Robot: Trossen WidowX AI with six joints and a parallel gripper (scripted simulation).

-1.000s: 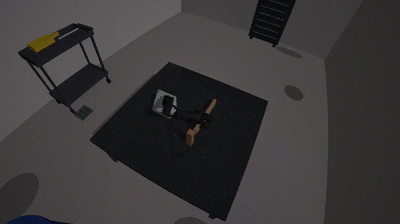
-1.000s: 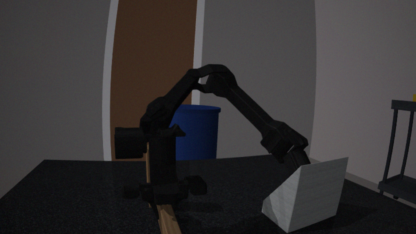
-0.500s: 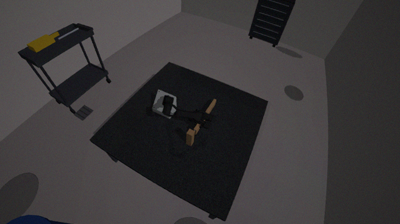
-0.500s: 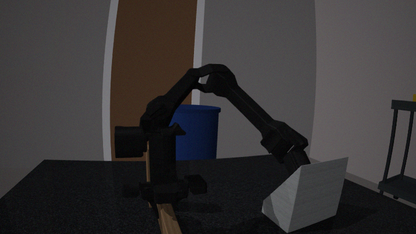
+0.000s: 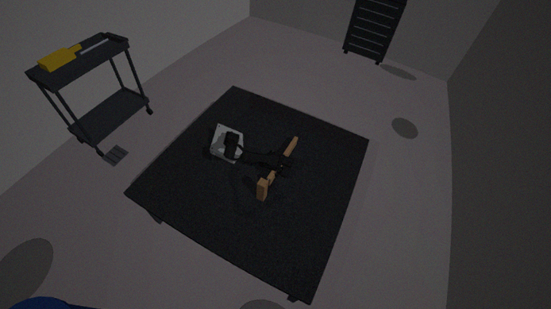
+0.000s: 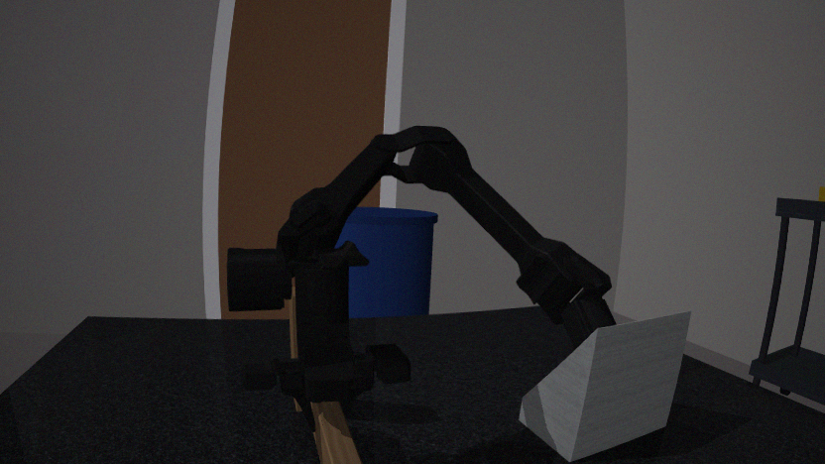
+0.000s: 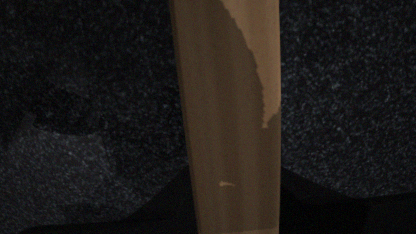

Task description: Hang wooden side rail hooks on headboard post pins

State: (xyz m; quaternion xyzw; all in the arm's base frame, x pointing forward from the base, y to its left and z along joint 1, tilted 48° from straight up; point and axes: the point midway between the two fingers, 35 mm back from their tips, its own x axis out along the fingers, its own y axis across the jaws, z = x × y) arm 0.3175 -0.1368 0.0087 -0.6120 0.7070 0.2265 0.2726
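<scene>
My gripper tip is 150 mm to the left of the wooden headboard post, 40 mm below it and 20 mm past it.
</scene>
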